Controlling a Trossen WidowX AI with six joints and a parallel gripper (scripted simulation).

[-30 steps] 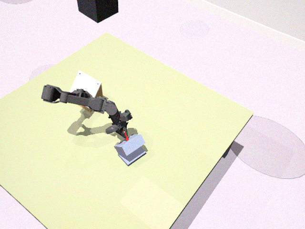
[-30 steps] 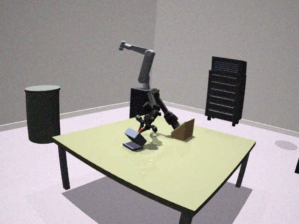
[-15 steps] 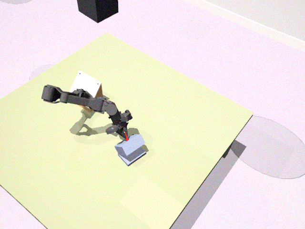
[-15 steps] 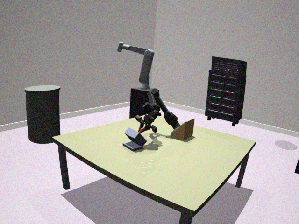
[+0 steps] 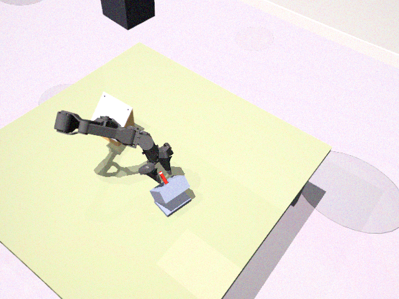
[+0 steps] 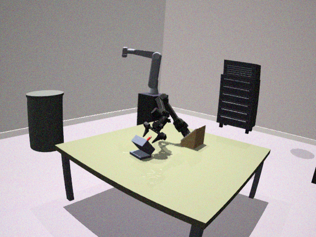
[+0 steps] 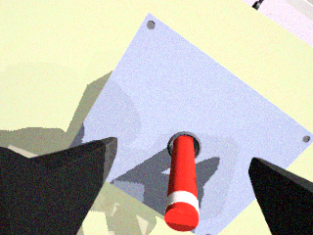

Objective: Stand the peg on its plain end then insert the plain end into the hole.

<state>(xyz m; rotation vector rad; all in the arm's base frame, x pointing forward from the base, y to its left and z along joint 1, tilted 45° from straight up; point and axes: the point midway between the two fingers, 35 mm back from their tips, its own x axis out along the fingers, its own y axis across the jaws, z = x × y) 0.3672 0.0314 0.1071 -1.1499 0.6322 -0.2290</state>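
The red peg is 20 mm behind my gripper tip. Round my gripper tip: blue-grey sloped panel 30 mm ahead, 10 mm to the right, 30 mm below.
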